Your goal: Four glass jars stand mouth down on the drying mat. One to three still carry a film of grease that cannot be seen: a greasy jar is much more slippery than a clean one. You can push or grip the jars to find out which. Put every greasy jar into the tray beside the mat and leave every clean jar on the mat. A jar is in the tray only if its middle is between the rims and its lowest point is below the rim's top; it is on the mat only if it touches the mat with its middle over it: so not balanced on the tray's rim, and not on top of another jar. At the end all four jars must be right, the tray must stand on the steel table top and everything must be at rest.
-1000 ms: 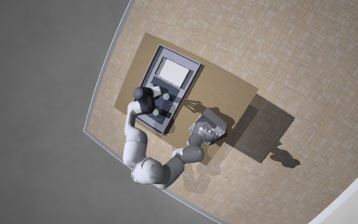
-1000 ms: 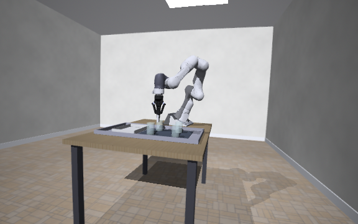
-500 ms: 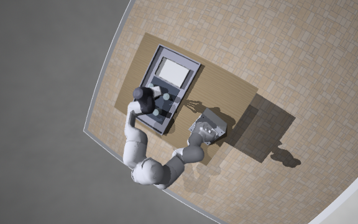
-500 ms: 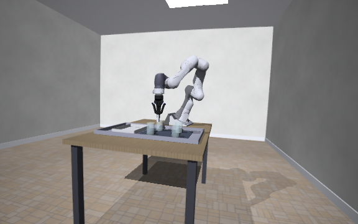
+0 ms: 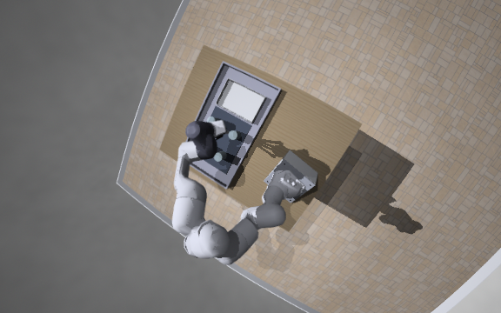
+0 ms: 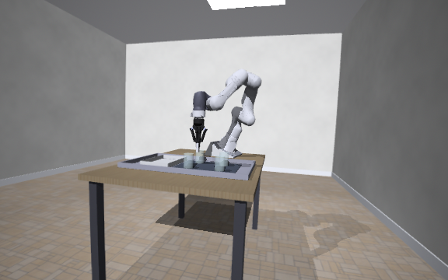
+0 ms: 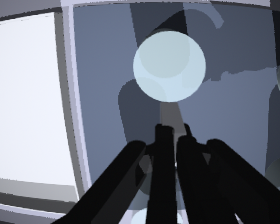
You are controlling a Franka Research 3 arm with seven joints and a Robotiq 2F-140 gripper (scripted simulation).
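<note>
The dark drying mat is 12 cm below my hand, 10 cm to the left of it and 4 cm ahead of it. Also, from my hand: white tray (22 cm to the right, 11 cm below, 6 cm ahead).
</note>
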